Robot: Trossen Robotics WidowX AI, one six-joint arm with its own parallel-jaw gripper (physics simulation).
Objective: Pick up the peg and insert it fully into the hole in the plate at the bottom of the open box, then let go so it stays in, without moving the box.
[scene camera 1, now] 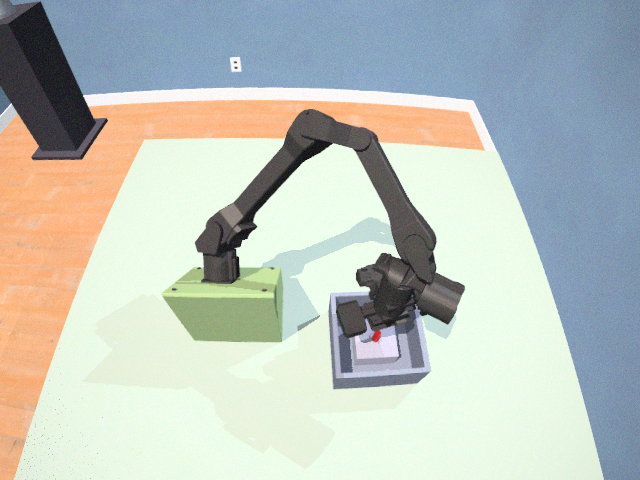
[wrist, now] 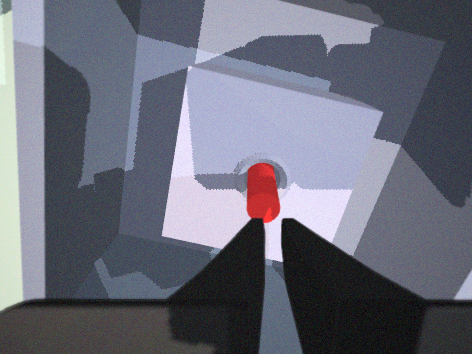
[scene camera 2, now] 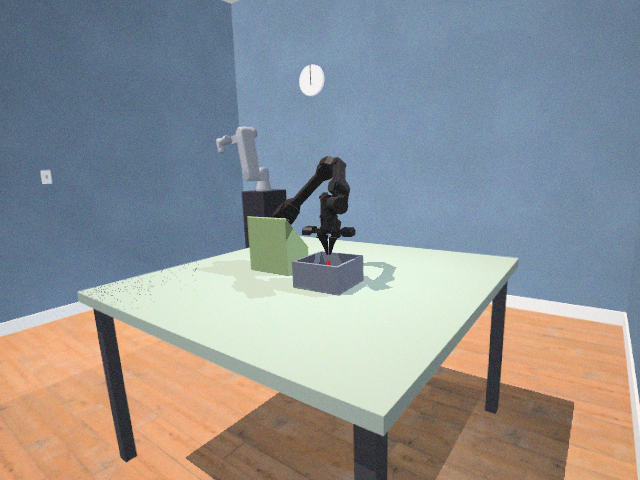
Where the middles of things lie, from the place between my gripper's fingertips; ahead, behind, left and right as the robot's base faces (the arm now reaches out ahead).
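Labels:
There is a red peg (wrist: 263, 202) here, 60 mm below my hand. The grey-blue box (scene camera 1: 412, 365), I see, is likewise 60 mm below my hand.

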